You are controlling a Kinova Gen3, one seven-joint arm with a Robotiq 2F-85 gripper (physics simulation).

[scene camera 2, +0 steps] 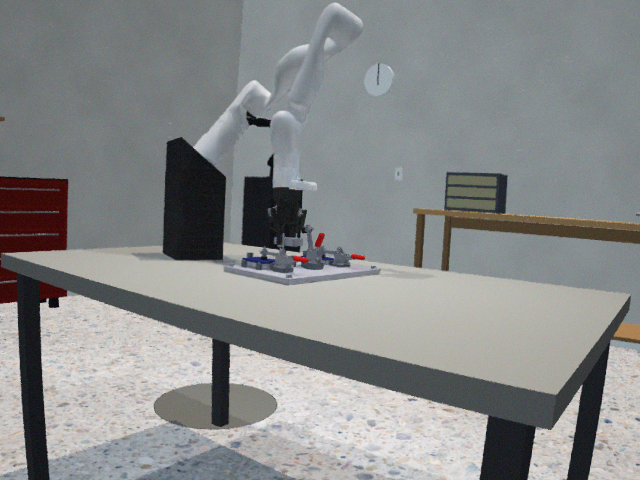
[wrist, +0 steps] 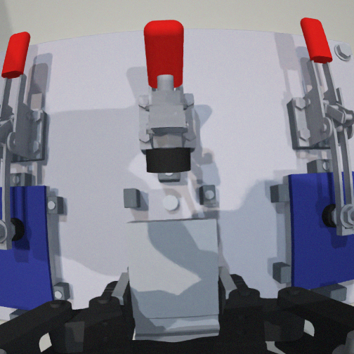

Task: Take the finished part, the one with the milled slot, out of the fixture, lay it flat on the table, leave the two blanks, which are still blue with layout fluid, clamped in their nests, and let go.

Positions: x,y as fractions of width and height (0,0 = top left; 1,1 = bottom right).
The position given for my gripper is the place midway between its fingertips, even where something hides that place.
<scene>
I see my gripper (wrist: 0.49,0.81), a finished part (wrist: 0.49,0.74), a red clamp handle (wrist: 0.46,0.11) and a fixture plate (scene camera 2: 0.47,0.57).
The fixture plate is seen too in the wrist view (wrist: 0.68,0.22).
</scene>
